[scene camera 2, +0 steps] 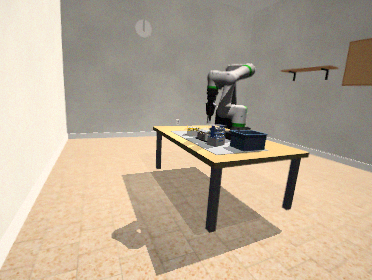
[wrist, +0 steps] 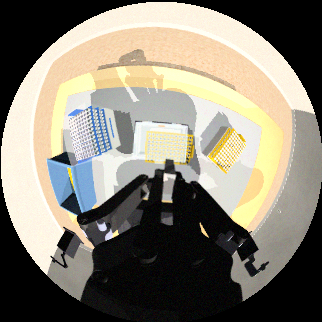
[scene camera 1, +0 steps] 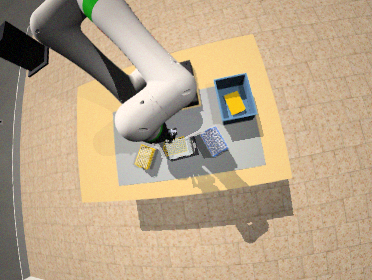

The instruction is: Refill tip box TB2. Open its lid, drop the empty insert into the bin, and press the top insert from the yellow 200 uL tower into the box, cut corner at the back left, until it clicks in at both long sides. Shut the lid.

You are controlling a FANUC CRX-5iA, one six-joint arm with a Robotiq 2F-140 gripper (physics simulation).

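Tip box TB2 [scene camera 1: 188, 149] [wrist: 140, 140] is a whitish box near the middle of the mat. A yellow insert [scene camera 1: 176, 146] [wrist: 167, 146] lies over it, shifted toward the yellow tower side, so part of the box shows beside it. Whether it sits level or clicked in cannot be told, and the lid is not clear. The yellow tower [scene camera 1: 145, 156] [wrist: 227, 151] stands apart, turned at an angle. A yellow insert [scene camera 1: 235, 103] [wrist: 71, 179] lies in the blue bin [scene camera 1: 252, 95] [scene camera 2: 247, 140] [wrist: 86, 182]. My gripper [wrist: 167, 166] is shut and empty, its tips near the insert's arm-side edge in the wrist view.
A blue tower [scene camera 1: 214, 141] [scene camera 2: 217, 134] [wrist: 90, 133] stands between the box and the bin. The grey mat [scene camera 1: 250, 156] lies on the yellow table [scene camera 1: 276, 162]. The arm hides part of the table in scene camera 1.
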